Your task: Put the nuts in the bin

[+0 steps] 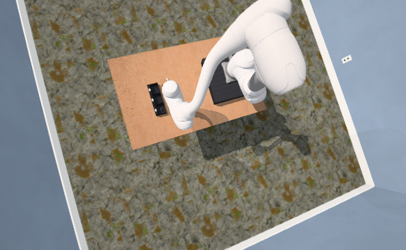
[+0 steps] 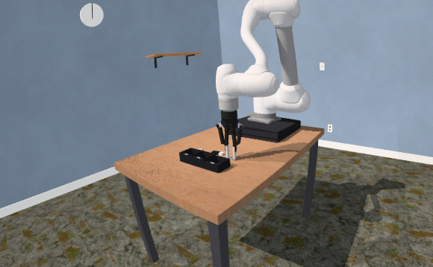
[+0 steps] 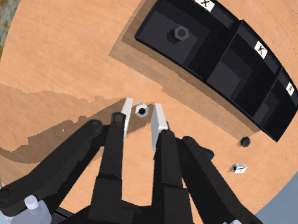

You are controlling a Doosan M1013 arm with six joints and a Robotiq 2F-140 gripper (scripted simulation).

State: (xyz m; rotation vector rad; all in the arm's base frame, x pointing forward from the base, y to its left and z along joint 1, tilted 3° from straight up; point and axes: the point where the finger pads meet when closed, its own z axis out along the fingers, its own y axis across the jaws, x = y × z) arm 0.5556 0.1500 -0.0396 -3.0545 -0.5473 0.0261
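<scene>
Now: hand 30 mm above the pale nut. From my hand the other things lie so: white piece 210 mm to the right, 30 mm below; then black bin row 120 mm ahead, 70 mm to the right, 20 mm below.
</scene>
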